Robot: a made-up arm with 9 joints. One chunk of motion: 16 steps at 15 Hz.
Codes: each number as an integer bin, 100 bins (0 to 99) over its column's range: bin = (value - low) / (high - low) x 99, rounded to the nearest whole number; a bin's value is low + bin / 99 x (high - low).
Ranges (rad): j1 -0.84..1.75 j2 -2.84..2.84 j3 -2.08..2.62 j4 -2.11..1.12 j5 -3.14..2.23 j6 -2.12..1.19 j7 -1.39..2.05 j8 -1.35..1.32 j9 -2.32..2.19
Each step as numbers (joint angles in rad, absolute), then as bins.
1 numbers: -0.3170 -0.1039 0.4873 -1.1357 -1.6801 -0.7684 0.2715 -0.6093 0.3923
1 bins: 20 48 54 30 27 40 48 27 60
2 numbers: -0.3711 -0.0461 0.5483 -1.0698 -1.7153 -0.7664 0.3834 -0.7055 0.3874
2 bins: 18 49 55 32 26 40 51 24 59
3 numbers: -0.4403 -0.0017 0.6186 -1.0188 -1.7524 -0.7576 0.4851 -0.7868 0.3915
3 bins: 15 49 57 33 26 41 54 21 60
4 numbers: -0.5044 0.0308 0.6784 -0.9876 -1.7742 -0.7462 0.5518 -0.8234 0.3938
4 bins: 13 50 58 34 25 41 56 20 60
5 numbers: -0.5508 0.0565 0.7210 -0.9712 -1.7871 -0.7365 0.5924 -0.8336 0.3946
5 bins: 11 50 59 35 25 41 57 19 60
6 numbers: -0.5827 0.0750 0.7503 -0.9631 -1.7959 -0.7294 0.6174 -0.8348 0.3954
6 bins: 10 51 60 35 25 42 58 19 60
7 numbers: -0.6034 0.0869 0.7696 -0.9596 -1.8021 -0.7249 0.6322 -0.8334 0.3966
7 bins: 9 51 60 35 25 42 58 19 60
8 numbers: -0.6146 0.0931 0.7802 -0.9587 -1.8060 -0.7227 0.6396 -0.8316 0.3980
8 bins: 9 51 60 35 25 42 58 19 60
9 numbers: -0.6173 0.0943 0.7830 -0.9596 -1.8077 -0.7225 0.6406 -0.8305 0.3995
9 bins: 9 51 60 35 25 42 58 19 60
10 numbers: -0.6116 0.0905 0.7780 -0.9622 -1.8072 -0.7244 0.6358 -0.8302 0.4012
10 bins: 9 51 60 35 25 42 58 19 60
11 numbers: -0.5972 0.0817 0.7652 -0.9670 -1.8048 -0.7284 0.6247 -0.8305 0.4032
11 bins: 9 51 60 35 25 42 58 19 60
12 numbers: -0.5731 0.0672 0.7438 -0.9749 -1.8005 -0.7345 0.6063 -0.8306 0.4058
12 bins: 10 51 59 35 25 41 57 19 60
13 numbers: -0.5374 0.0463 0.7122 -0.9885 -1.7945 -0.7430 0.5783 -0.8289 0.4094
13 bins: 12 50 59 34 25 41 57 19 60
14 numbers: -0.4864 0.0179 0.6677 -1.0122 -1.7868 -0.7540 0.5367 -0.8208 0.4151
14 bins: 14 50 58 34 25 41 55 20 60
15 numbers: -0.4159 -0.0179 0.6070 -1.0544 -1.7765 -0.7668 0.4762 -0.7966 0.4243
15 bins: 16 49 57 32 25 40 54 21 60
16 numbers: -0.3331 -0.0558 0.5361 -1.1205 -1.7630 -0.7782 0.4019 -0.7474 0.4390
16 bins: 19 49 55 30 25 40 52 22 61
